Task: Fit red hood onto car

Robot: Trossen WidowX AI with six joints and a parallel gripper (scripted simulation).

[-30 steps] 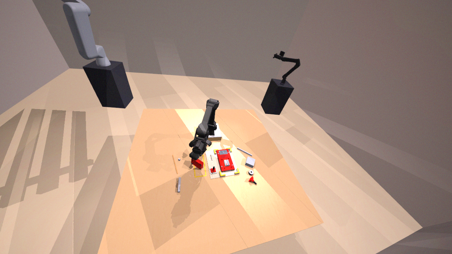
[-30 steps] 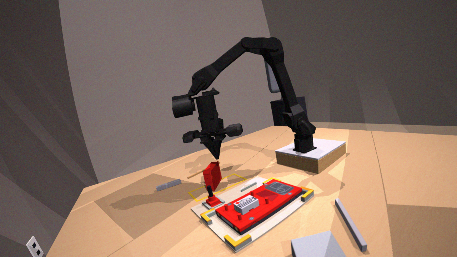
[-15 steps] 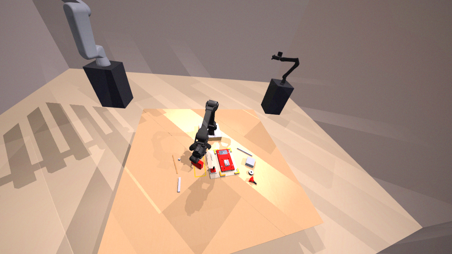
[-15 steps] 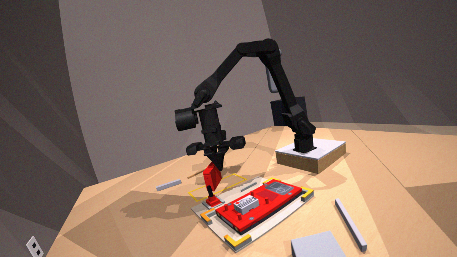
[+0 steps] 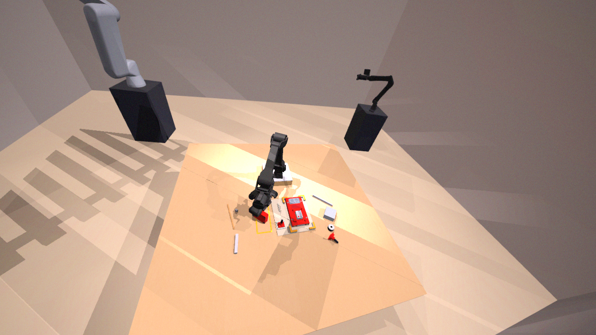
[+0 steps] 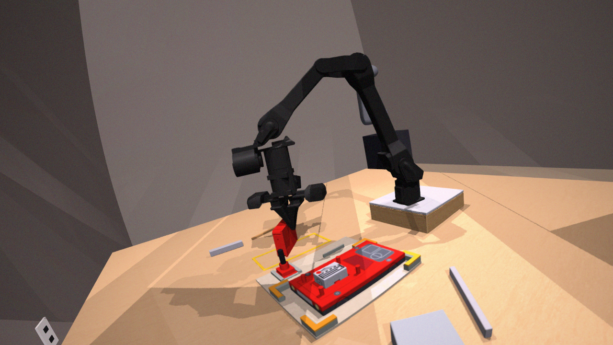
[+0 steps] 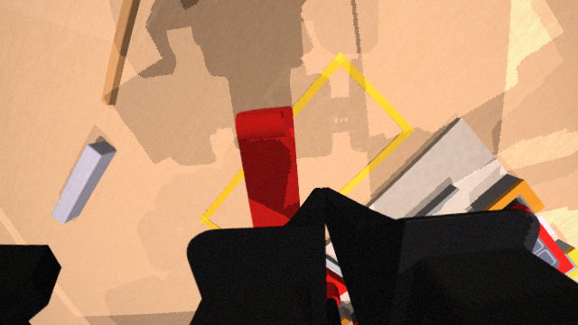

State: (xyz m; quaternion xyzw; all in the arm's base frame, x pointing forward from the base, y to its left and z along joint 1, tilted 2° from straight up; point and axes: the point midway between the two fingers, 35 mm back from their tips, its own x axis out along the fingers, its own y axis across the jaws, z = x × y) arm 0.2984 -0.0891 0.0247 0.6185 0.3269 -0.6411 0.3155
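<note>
My gripper tip is 18 cm to the left of the thin wooden stick, 5 cm above it and 1 cm short of it. From my gripper tip the other things lie so: grey engine block: 22 cm to the left, 3 cm below, 1 cm ahead; red hood: 2 cm to the right, 2 cm below, 2 cm ahead.
</note>
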